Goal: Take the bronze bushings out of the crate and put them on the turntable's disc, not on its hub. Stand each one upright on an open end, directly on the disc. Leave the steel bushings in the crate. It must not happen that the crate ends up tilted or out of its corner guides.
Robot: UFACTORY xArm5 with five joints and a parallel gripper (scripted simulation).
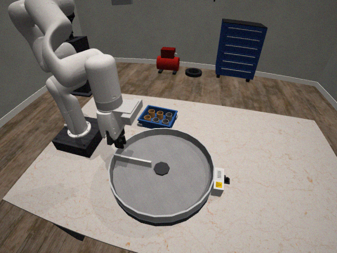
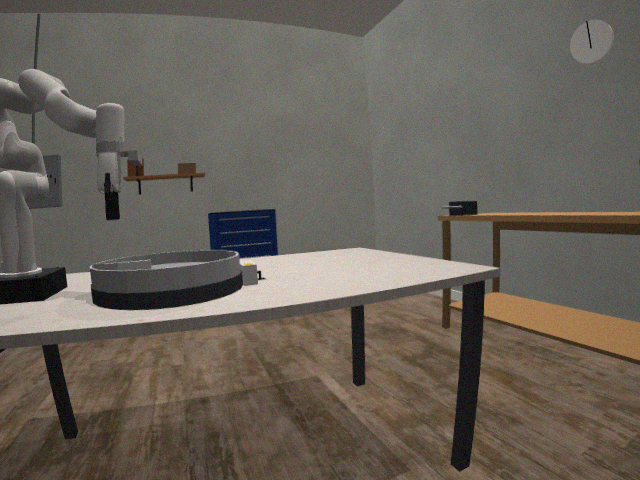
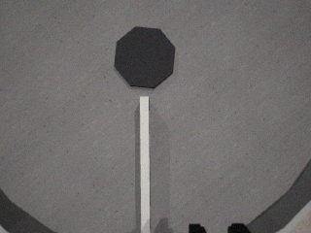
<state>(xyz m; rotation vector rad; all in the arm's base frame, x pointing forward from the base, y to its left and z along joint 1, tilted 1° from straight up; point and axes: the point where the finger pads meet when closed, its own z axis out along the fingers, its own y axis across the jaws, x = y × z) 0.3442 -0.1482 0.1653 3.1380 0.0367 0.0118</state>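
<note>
The blue crate lies 10 mm ahead of my hand, 390 mm to the left of it and 200 mm below it. Also, from my hand: turntable 130 mm ahead, 40 mm to the left, 180 mm below.
</note>
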